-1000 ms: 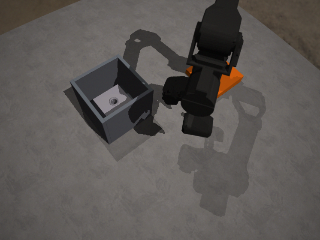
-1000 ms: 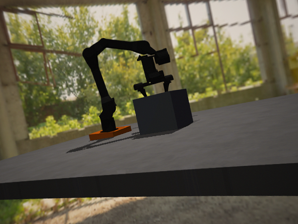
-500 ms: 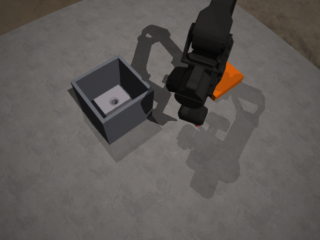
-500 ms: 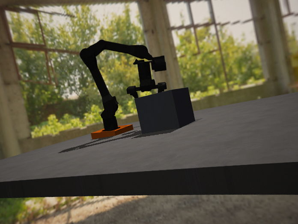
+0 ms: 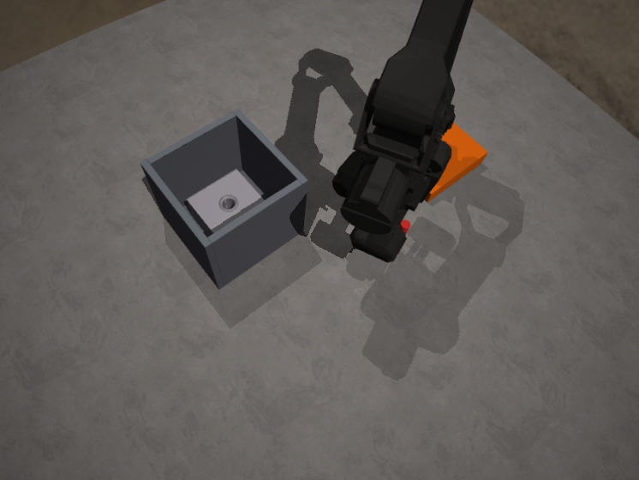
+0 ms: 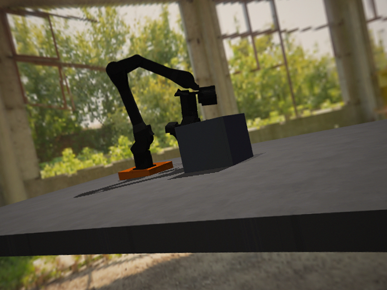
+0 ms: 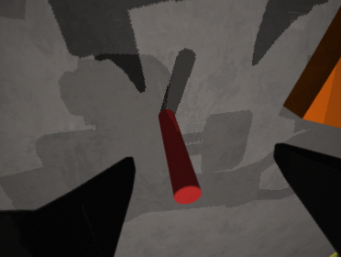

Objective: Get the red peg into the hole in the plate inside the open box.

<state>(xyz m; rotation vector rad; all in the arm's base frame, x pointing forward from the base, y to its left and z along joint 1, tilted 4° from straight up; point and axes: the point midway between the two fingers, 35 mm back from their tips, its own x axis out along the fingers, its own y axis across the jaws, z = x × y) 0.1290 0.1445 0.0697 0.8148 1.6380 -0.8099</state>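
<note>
The red peg is 1 cm ahead of my gripper tip, 1 cm to the left of it and 2 cm below it. Also, from my gripper tip: light grey plate (22 cm ahead, 14 cm to the right, 1 cm below).
</note>
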